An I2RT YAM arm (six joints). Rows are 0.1 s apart.
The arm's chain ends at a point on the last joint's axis. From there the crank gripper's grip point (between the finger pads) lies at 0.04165 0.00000 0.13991 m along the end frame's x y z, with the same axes.
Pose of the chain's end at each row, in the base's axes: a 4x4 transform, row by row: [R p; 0 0 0 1], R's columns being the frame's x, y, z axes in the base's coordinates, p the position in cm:
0.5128 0.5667 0.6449 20.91; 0.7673 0.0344 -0.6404 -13.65; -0.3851 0.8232 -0.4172 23.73; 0 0 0 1
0.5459 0.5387 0.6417 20.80; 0.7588 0.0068 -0.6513 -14.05; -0.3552 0.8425 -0.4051 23.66; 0 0 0 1
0.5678 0.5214 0.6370 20.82; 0.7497 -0.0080 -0.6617 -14.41; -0.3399 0.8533 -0.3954 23.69; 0 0 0 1
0.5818 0.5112 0.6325 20.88; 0.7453 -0.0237 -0.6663 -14.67; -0.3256 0.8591 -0.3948 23.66; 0 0 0 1
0.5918 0.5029 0.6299 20.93; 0.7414 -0.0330 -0.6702 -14.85; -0.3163 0.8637 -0.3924 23.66; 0 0 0 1
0.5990 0.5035 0.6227 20.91; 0.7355 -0.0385 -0.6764 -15.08; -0.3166 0.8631 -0.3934 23.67; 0 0 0 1
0.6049 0.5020 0.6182 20.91; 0.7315 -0.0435 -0.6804 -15.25; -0.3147 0.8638 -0.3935 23.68; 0 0 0 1
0.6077 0.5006 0.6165 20.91; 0.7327 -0.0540 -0.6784 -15.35; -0.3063 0.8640 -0.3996 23.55; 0 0 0 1
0.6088 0.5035 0.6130 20.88; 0.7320 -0.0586 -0.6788 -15.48; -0.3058 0.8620 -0.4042 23.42; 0 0 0 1
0.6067 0.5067 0.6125 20.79; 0.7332 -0.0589 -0.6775 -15.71; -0.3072 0.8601 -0.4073 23.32; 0 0 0 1
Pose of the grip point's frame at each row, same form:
0.5128 0.5667 0.6449 32.07; 0.7673 0.0344 -0.6404 -19.41; -0.3851 0.8232 -0.4172 16.29; 0 0 0 1
0.5459 0.5387 0.6417 32.05; 0.7588 0.0068 -0.6513 -20.00; -0.3552 0.8425 -0.4051 16.51; 0 0 0 1
0.5678 0.5214 0.6370 32.10; 0.7497 -0.0080 -0.6617 -20.55; -0.3399 0.8533 -0.3954 16.74; 0 0 0 1
0.5818 0.5112 0.6325 32.15; 0.7453 -0.0237 -0.6663 -20.89; -0.3256 0.8591 -0.3948 16.78; 0 0 0 1
0.5918 0.5029 0.6299 32.21; 0.7414 -0.0330 -0.6702 -21.14; -0.3163 0.8637 -0.3924 16.85; 0 0 0 1
0.5990 0.5035 0.6227 32.12; 0.7355 -0.0385 -0.6764 -21.48; -0.3166 0.8631 -0.3934 16.85; 0 0 0 1
0.6049 0.5020 0.6182 32.08; 0.7315 -0.0435 -0.6804 -21.72; -0.3147 0.8638 -0.3935 16.86; 0 0 0 1
0.6077 0.5006 0.6165 32.07; 0.7327 -0.0540 -0.6784 -21.79; -0.3063 0.8640 -0.3996 16.68; 0 0 0 1
0.6088 0.5035 0.6130 31.99; 0.7320 -0.0586 -0.6788 -21.93; -0.3058 0.8620 -0.4042 16.49; 0 0 0 1
0.6067 0.5067 0.6125 31.89; 0.7332 -0.0589 -0.6775 -22.14; -0.3072 0.8601 -0.4073 16.34; 0 0 0 1

